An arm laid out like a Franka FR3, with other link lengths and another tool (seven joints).
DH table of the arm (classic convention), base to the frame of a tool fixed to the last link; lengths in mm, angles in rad. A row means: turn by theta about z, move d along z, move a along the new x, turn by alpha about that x. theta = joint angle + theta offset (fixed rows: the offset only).
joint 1: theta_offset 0; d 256.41; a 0; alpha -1.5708
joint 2: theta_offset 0; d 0; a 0; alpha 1.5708
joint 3: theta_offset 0; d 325.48; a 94.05; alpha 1.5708
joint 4: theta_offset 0; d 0; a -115.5; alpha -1.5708
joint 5: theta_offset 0; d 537.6; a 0; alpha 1.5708
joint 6: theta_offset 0; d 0; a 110.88; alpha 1.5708
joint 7: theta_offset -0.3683; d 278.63; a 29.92; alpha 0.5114
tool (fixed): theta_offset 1.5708; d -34.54; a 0; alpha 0
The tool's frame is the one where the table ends.
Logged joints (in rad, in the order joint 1, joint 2, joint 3, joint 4, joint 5, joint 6, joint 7), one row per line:
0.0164 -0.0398 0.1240 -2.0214 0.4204 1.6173 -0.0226
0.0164 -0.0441 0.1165 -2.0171 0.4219 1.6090 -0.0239
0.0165 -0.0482 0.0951 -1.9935 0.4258 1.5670 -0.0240
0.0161 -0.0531 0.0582 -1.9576 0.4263 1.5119 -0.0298
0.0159 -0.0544 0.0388 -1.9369 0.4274 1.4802 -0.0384
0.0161 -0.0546 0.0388 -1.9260 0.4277 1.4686 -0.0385
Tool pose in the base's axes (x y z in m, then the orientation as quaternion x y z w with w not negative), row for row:
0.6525 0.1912 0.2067 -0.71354 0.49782 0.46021 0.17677
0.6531 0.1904 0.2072 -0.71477 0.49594 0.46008 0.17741
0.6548 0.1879 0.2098 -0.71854 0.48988 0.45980 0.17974
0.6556 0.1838 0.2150 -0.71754 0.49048 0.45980 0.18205
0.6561 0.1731 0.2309 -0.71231 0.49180 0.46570 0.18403
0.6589 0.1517 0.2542 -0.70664 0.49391 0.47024 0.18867
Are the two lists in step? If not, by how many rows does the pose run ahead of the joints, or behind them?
The pose runs 2 rows behind the joints: the pose in row i belongs to the joints in row i - 2.
